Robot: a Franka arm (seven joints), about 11 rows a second.
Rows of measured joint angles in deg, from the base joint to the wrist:
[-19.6 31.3 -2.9 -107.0 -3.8 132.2 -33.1]
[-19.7 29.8 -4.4 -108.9 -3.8 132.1 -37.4]
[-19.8 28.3 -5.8 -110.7 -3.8 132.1 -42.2]
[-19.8 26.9 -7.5 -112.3 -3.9 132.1 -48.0]
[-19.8 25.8 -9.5 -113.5 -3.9 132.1 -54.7]
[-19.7 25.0 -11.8 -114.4 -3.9 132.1 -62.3]
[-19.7 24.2 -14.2 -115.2 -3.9 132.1 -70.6]
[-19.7 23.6 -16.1 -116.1 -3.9 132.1 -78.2]
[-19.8 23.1 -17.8 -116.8 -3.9 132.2 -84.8]
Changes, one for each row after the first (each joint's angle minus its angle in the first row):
[-0.1 -1.5 -1.5 -1.9 0.0 -0.1 -4.3]
[-0.2 -3.0 -2.9 -3.7 0.0 -0.1 -9.1]
[-0.2 -4.4 -4.6 -5.3 -0.1 -0.1 -14.9]
[-0.2 -5.5 -6.6 -6.5 -0.1 -0.1 -21.6]
[-0.1 -6.3 -8.9 -7.4 -0.1 -0.1 -29.2]
[-0.1 -7.1 -11.3 -8.2 -0.1 -0.1 -37.5]
[-0.1 -7.7 -13.2 -9.1 -0.1 -0.1 -45.1]
[-0.2 -8.2 -14.9 -9.8 -0.1 0.0 -51.7]

